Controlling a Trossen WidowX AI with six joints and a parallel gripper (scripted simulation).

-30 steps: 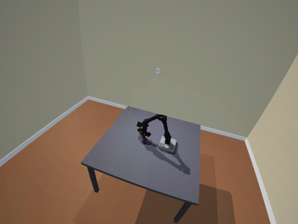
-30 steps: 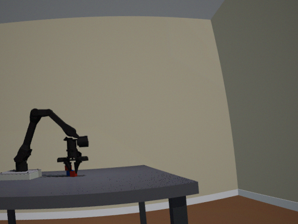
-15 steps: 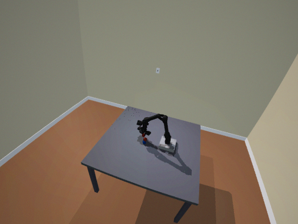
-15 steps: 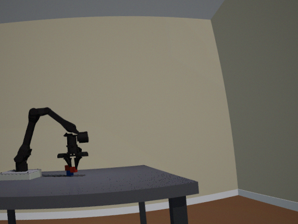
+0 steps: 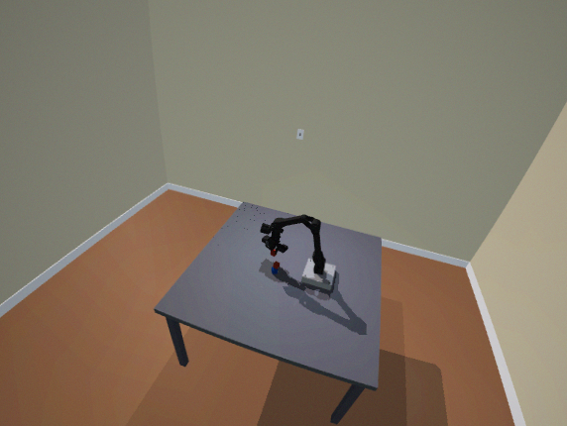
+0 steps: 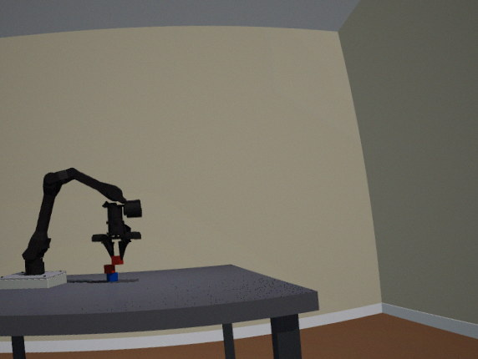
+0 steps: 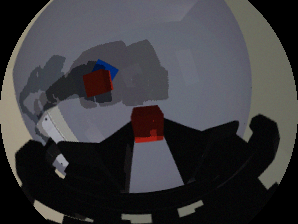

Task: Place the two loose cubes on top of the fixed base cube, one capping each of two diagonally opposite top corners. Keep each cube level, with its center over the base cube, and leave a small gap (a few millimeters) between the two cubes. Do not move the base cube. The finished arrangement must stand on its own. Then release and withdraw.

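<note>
My gripper tip is 10 cm to the right of the blue base cube, 7 cm above it and 3 cm past it.
</note>
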